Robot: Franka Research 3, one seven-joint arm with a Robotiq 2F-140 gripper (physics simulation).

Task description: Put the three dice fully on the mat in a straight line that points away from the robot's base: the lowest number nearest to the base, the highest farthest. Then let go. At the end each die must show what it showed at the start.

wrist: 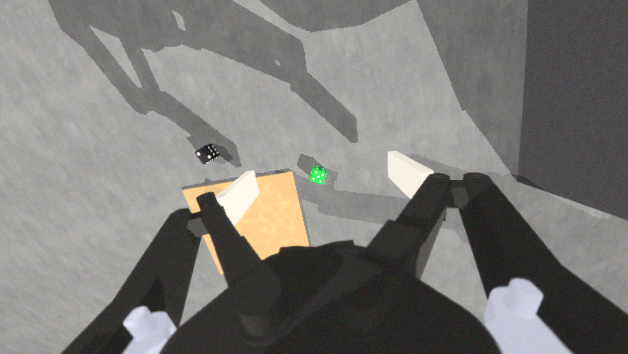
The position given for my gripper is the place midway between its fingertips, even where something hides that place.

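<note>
My gripper [320,173] visible. Mat [274,219] visible.
</note>
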